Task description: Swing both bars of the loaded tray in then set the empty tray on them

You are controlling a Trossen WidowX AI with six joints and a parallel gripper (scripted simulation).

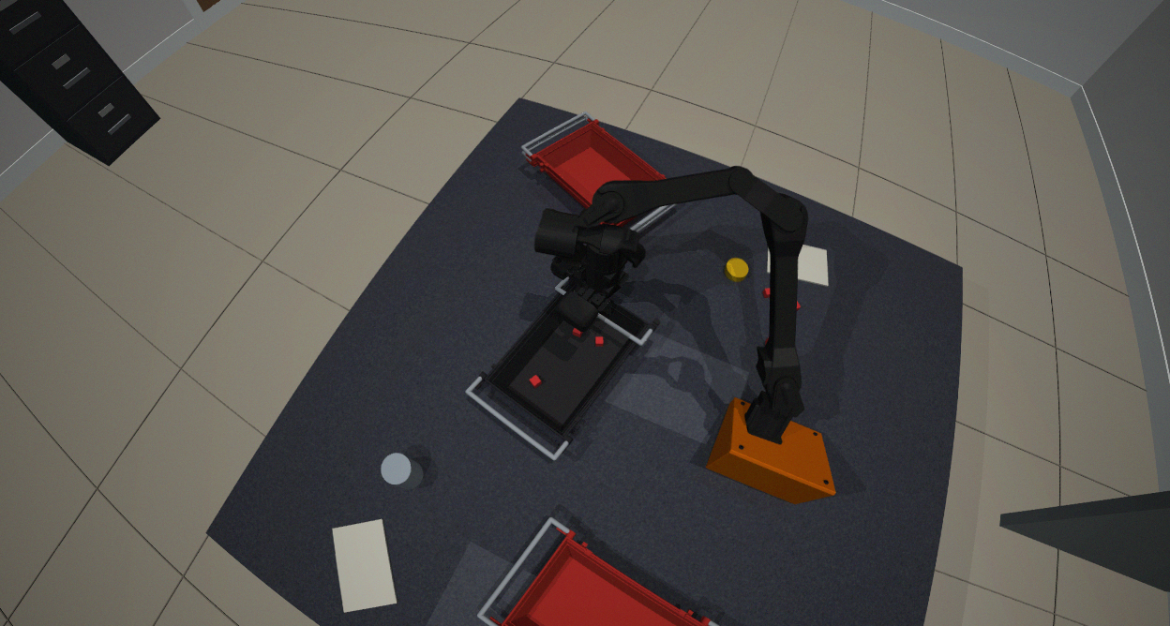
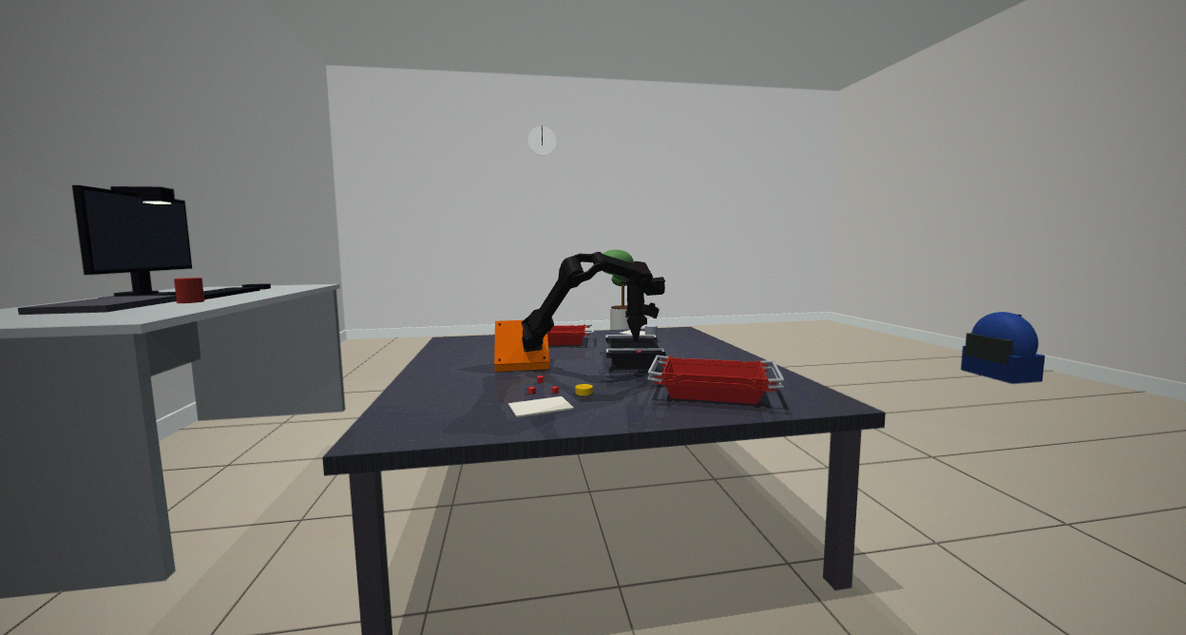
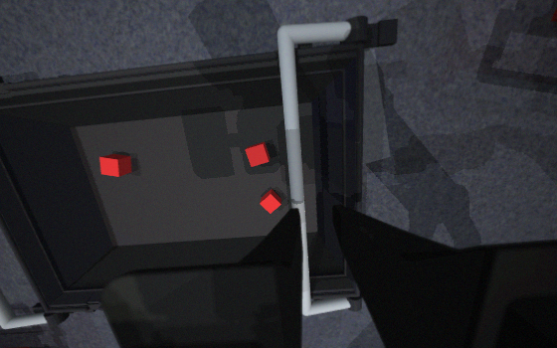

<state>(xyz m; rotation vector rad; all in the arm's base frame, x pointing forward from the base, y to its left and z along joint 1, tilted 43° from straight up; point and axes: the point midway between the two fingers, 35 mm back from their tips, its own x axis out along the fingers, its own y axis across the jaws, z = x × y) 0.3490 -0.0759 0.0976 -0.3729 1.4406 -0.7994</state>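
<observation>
The red tray lies 52 cm to the left of my gripper tip, 20 cm behind it and 5 cm below it. Round my gripper tip: yellow disc: 24 cm behind, 23 cm to the right, 8 cm below; grey cylinder: 41 cm to the left, 21 cm ahead, 6 cm below.
</observation>
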